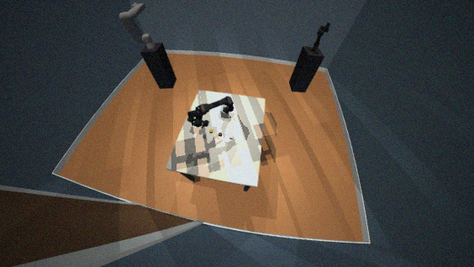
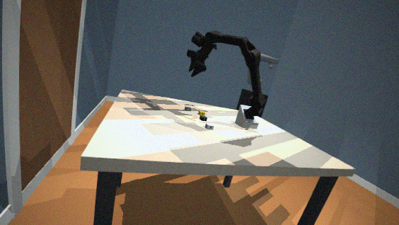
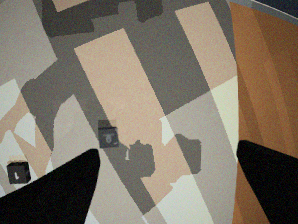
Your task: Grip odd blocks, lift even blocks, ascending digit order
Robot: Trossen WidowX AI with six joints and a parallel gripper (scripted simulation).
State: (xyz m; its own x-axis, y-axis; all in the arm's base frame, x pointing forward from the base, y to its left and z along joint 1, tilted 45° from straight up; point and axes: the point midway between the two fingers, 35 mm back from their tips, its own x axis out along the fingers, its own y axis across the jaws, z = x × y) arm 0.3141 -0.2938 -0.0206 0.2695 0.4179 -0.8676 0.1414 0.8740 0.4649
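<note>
Right now my gripper tip is 9 cm past the yellow block, 9 cm to the right of it and 21 cm above it. From my gripper tip the other things lie so: grey block: 2 cm behind, 3 cm to the left, 21 cm below; black block: 5 cm behind, 19 cm to the left, 21 cm below; pale block: 2 cm behind, 32 cm to the left, 21 cm below.
</note>
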